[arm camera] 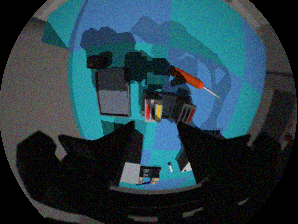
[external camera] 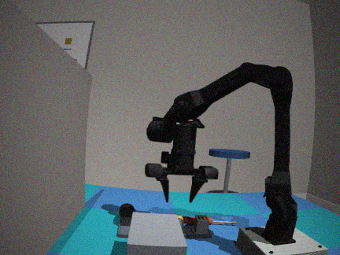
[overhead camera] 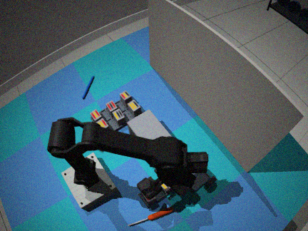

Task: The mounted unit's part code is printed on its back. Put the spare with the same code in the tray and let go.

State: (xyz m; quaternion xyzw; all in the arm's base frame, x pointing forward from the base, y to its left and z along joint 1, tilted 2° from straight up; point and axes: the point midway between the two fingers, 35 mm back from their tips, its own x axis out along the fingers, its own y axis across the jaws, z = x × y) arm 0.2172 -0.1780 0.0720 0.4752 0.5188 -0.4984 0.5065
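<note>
Now: gripper tip 60 mm above the grey spare. Round my gripper tip: blue pen: 590 mm to the left, 90 mm below; dark grey flat tray: 110 mm ahead, 90 mm below, 20 mm to the right; tall grey wall panel: 310 mm ahead, 170 mm to the left, 130 mm above.
</note>
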